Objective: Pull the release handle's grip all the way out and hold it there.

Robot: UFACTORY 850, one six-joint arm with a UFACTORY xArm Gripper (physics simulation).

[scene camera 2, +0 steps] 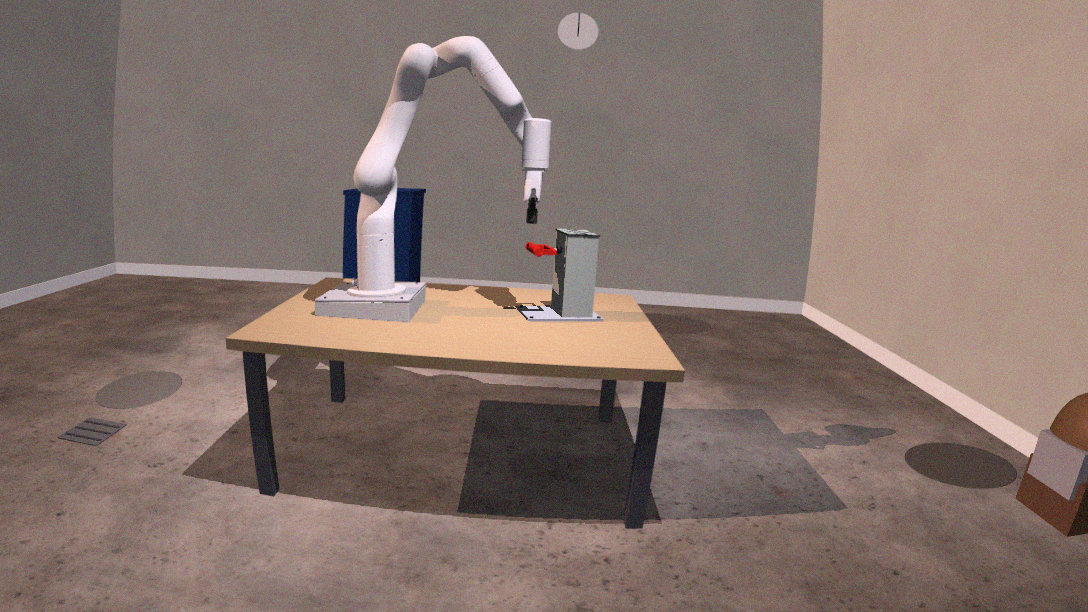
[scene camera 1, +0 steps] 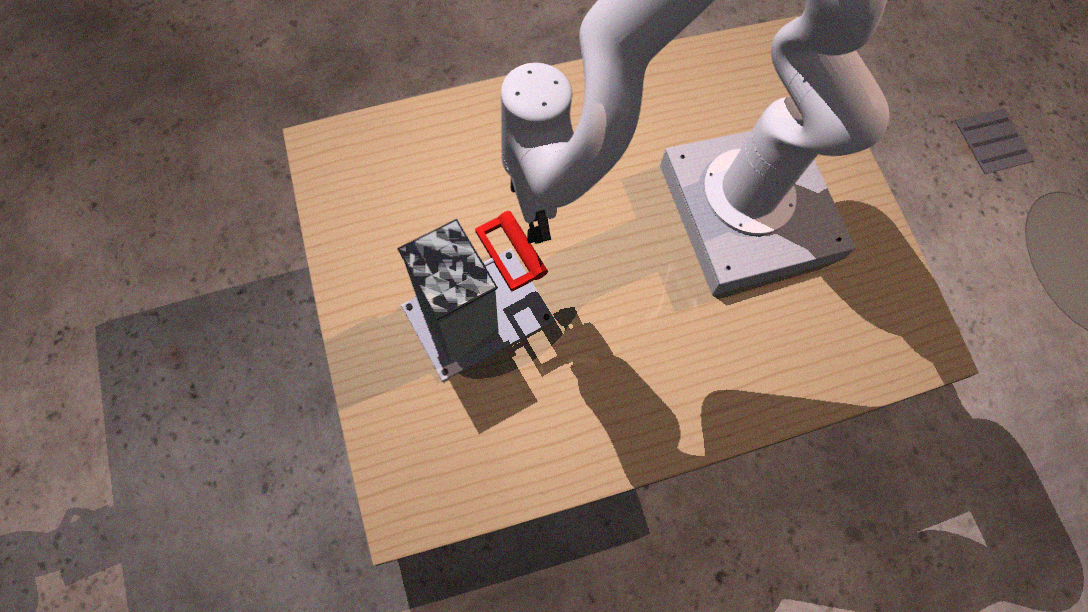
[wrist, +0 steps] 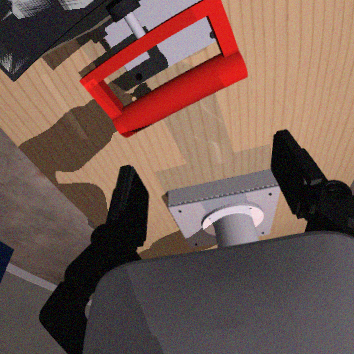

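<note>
The release handle's red grip (scene camera 1: 523, 243) (scene camera 2: 540, 248) (wrist: 185, 94) is a rectangular frame with a thick round bar on its outer side. A short pale stem (wrist: 134, 25) joins it to the grey-green box (scene camera 1: 467, 334) (scene camera 2: 579, 274), which stands upright with a black-and-white patterned top. A stretch of stem shows between box and frame. My gripper (scene camera 1: 538, 226) (scene camera 2: 531, 220) (wrist: 203, 164) is open and empty, pointing down. It is above the grip and slightly to its robot-base side, not touching it. In the wrist view the bar lies beyond the fingertips.
The box stands on a pale plate (scene camera 1: 426, 334) (scene camera 2: 544, 314) bolted to the wooden table (scene camera 1: 426, 494) (scene camera 2: 456, 342). The arm's square base (scene camera 1: 699, 251) (scene camera 2: 357, 306) stands on the same table. A dark blue cabinet (scene camera 2: 414, 228) is behind the arm's base.
</note>
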